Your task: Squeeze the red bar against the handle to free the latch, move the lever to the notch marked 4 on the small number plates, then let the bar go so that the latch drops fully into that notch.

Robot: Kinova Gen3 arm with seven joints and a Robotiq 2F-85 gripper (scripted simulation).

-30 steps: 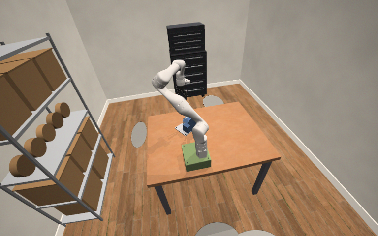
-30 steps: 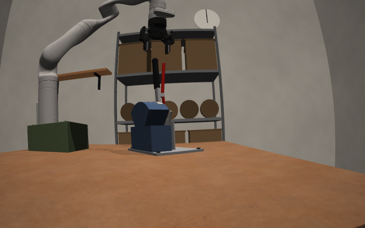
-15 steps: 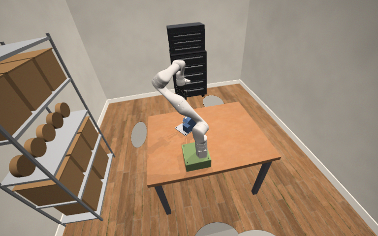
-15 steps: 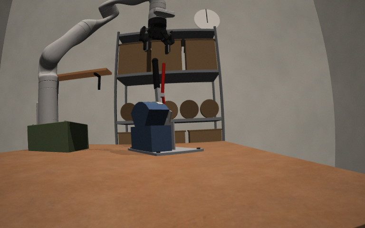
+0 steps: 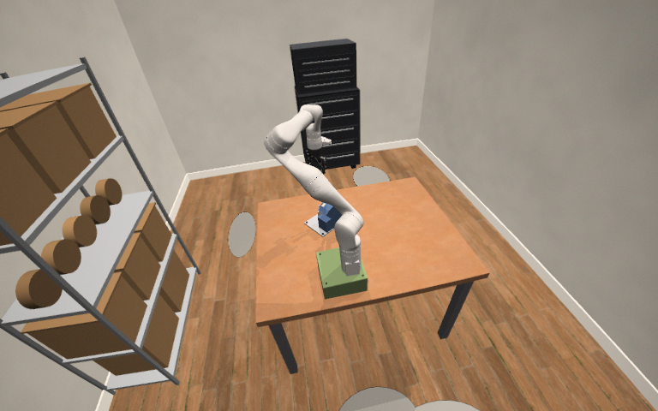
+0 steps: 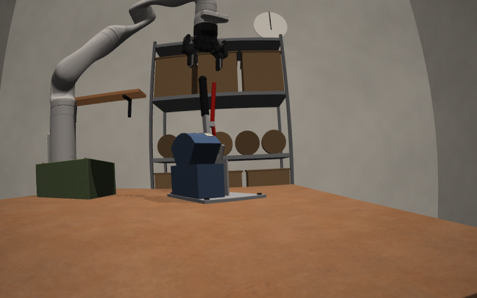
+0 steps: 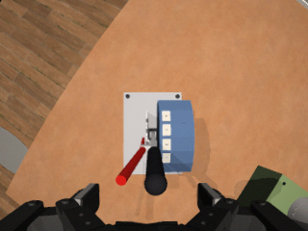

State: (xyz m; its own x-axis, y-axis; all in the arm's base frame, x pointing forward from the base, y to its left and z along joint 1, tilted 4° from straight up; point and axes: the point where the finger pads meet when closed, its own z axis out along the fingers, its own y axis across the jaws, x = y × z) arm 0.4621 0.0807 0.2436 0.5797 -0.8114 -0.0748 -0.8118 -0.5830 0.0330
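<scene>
My hand is 18 cm above the red bar and 2 cm short of it.
</scene>
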